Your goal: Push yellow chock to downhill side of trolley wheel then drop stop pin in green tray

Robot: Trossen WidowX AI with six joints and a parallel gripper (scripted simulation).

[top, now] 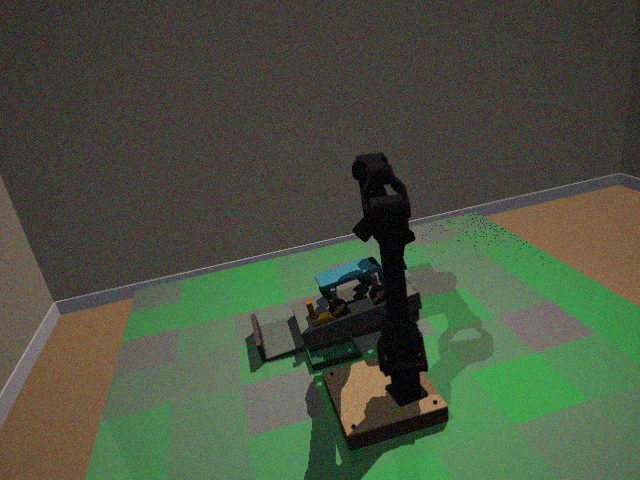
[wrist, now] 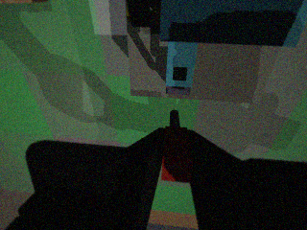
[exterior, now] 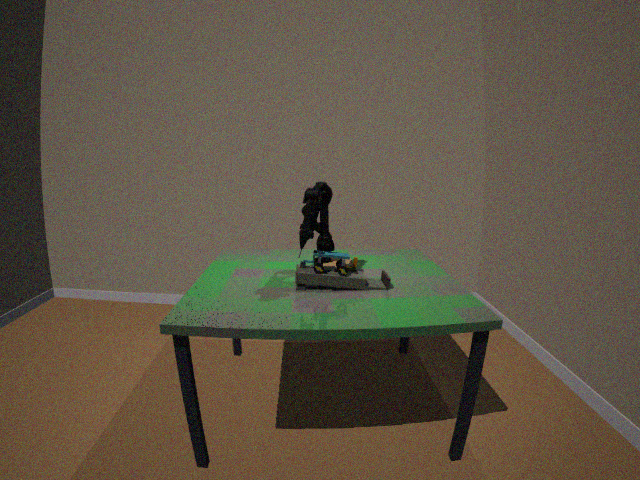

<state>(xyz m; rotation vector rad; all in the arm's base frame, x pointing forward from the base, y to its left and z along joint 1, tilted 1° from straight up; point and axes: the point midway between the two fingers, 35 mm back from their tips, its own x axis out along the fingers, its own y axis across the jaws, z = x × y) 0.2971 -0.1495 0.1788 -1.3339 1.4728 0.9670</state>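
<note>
My gripper tip is now 240 mm to the right of the dark green tray, 180 mm above it and 70 mm past it. Round my gripper tip: red-headed stop pin (right at my gripper tip); then trolley (130 mm to the left, 70 mm below, 40 mm ahead); then grey ramp (130 mm to the left, 130 mm below, 40 mm ahead).
</note>
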